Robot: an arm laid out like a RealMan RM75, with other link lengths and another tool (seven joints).
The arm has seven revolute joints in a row. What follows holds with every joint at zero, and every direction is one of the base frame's.
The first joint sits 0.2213 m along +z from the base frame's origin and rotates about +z.
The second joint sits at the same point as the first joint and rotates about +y.
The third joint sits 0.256 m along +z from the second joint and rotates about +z.
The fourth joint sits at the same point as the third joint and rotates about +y.
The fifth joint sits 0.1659 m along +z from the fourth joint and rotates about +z.
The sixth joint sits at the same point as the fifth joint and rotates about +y.
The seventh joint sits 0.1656 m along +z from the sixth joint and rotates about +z.
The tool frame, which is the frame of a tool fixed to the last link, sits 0.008 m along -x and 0.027 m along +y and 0.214 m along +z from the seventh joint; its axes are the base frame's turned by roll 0, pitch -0.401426 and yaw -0.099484 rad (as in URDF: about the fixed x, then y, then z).
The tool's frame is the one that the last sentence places.
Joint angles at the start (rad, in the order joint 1, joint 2, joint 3, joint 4, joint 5, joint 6, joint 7):
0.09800, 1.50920, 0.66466, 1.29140, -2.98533, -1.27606, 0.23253
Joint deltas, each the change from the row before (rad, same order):
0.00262, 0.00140, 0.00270, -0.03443, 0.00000, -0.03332, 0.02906
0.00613, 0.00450, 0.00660, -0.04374, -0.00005, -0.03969, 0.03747
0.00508, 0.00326, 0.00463, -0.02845, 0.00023, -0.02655, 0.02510
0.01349, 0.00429, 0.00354, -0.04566, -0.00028, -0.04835, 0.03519
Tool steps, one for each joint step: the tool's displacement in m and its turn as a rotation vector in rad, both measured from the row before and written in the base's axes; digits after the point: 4 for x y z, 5 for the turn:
0.0042, 0.0006, 0.0031, -0.01696, 0.01076, -0.00776
0.0042, 0.0018, 0.0042, -0.01938, 0.01478, -0.00850
0.0022, 0.0010, 0.0031, -0.01293, 0.01090, -0.00421
0.0016, -0.0011, 0.0053, -0.02056, 0.01779, 0.00494

